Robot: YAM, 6 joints.
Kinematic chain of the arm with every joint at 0, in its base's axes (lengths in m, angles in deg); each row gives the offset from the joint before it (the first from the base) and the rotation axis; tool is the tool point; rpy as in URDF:
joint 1: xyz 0 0 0.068 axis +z
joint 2: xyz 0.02 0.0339 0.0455 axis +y
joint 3: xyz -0.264 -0.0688 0 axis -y
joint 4: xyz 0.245 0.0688 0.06 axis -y
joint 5: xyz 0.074 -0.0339 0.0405 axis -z
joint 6: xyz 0.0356 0 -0.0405 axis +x
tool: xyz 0 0 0 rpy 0 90 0
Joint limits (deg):
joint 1: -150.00..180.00
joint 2: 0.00..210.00
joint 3: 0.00..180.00
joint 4: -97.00..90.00
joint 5: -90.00..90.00
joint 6: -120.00..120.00
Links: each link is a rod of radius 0.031 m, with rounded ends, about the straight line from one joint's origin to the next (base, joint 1, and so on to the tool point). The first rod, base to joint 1, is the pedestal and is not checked.
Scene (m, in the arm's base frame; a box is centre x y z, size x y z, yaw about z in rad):
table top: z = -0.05
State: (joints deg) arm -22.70 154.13 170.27 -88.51 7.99 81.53
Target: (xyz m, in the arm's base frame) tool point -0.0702 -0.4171 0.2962
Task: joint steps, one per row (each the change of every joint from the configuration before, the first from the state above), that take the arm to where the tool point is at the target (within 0.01 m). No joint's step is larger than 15 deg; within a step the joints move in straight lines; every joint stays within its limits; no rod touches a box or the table.
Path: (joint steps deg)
1: -12.63 -4.14 -5.75 -1.42 0.84 0.00
2: -12.63 -4.14 -5.76 -1.41 0.84 0.00
3: -12.62 -4.13 -5.75 -1.42 0.84 0.00
4: -12.63 -4.14 -5.76 -1.41 0.84 0.00
5: -12.63 -4.14 -5.75 -1.41 0.84 0.00
6: -12.63 -4.14 -5.76 -1.42 0.84 0.00

